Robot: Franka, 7 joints.
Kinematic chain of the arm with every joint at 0, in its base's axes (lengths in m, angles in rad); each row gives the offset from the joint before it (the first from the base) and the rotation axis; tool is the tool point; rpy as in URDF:
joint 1: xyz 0 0 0.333 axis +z
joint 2: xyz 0 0 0 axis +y
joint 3: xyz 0 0 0.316 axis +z
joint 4: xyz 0.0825 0 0 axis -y
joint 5: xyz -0.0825 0 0.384 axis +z
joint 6: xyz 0 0 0 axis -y
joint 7: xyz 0.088 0 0 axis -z
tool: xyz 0 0 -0.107 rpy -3.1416 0 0
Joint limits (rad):
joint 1: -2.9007..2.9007
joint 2: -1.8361..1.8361
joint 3: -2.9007..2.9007
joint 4: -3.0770..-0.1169
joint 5: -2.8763..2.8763
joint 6: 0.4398..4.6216
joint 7: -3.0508..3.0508
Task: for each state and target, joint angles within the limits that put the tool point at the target. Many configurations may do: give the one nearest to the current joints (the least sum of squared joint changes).
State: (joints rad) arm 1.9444 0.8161 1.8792 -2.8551 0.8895 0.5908 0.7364
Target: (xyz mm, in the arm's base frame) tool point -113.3 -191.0 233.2
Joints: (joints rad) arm 1.9083 0.0973 1.7625 -2.8996 0.8910 1.3224 0.7364
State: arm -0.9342 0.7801 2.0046 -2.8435 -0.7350 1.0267 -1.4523
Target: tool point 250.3 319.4 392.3
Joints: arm -0.7834 0.7374 2.0006 -2.3446 -0.8931 1.2846 -1.4523
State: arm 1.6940 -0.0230 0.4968 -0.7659 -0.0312 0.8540 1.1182
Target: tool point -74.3 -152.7 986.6
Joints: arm 1.8636 -0.6019 0.4361 -0.4701 -0.0624 0.6786 1.1182
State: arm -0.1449 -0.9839 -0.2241 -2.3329 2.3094 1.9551 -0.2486
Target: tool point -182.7 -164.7 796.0
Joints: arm -0.4171 -1.7065 -0.5455 -2.3931 2.3089 1.9090 -0.2486
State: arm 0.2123 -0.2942 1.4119 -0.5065 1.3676 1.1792 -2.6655
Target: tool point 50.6 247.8 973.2
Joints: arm 0.0098 0.1673 1.2610 -0.5116 1.2459 0.6301 -2.6655
